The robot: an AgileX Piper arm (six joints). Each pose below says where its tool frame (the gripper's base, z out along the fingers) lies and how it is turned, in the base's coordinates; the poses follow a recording.
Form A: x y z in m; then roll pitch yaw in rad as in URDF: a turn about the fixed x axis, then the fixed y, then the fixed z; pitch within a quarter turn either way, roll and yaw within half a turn.
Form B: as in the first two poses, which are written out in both.
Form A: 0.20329, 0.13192, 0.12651, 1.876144, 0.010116, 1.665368
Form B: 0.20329, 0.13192, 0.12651, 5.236, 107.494, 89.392
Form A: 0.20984, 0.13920, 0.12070, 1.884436, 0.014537, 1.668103
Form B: 0.20984, 0.13920, 0.12070, 5.305, 107.968, 89.124
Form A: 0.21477, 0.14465, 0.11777, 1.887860, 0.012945, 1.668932
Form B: 0.21477, 0.14465, 0.11777, 5.379, 108.165, 89.219
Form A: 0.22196, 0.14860, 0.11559, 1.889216, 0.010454, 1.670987
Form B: 0.22196, 0.14860, 0.11559, 5.543, 108.243, 89.369
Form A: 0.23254, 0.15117, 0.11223, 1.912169, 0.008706, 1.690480
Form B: 0.23254, 0.15117, 0.11223, 6.680, 109.558, 89.471
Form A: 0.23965, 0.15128, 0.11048, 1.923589, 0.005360, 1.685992
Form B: 0.23965, 0.15128, 0.11048, 6.487, 110.213, 89.673
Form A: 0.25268, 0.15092, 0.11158, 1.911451, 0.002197, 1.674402
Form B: 0.25268, 0.15092, 0.11158, 5.892, 109.518, 89.866
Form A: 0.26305, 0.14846, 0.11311, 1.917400, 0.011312, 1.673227
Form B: 0.26305, 0.14846, 0.11311, 5.635, 109.858, 89.311
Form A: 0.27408, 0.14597, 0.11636, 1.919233, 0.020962, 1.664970
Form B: 0.27408, 0.14597, 0.11636, 4.960, 109.959, 88.722
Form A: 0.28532, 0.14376, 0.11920, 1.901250, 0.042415, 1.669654
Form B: 0.28532, 0.14376, 0.11920, 4.831, 108.916, 87.431
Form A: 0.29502, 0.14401, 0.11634, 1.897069, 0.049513, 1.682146
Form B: 0.29502, 0.14401, 0.11634, 5.420, 108.670, 87.005
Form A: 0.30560, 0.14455, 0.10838, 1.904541, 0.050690, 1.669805
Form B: 0.30560, 0.14455, 0.10838, 4.666, 109.097, 86.926
